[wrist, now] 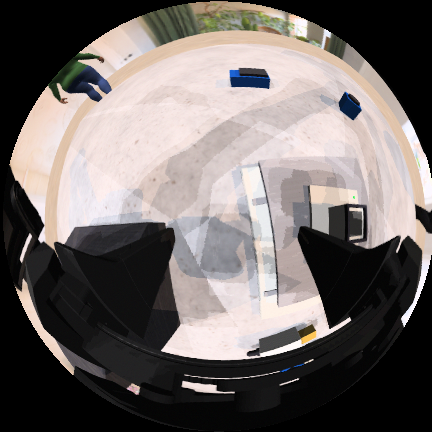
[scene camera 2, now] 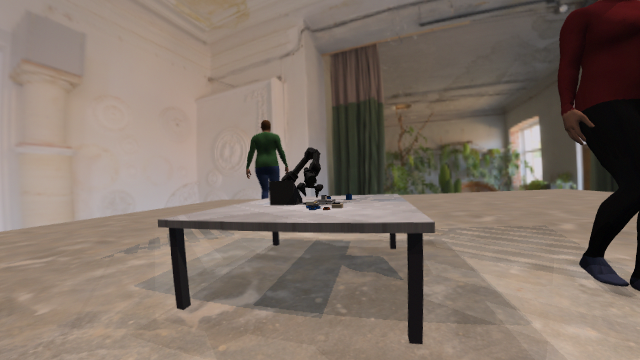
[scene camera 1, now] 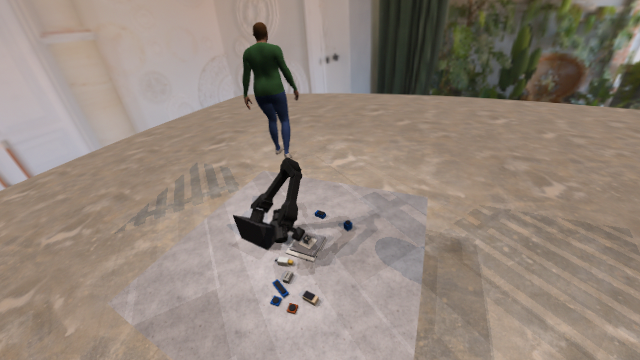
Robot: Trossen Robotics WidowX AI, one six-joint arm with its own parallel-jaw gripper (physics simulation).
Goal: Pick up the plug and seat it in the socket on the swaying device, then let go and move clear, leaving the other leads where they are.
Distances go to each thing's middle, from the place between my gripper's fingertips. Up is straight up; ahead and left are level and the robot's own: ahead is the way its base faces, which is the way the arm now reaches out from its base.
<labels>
I see my gripper 9 cm short of the device (scene camera 1: 309, 246), 2 cm above it and 1 cm to the left of it.
</labels>
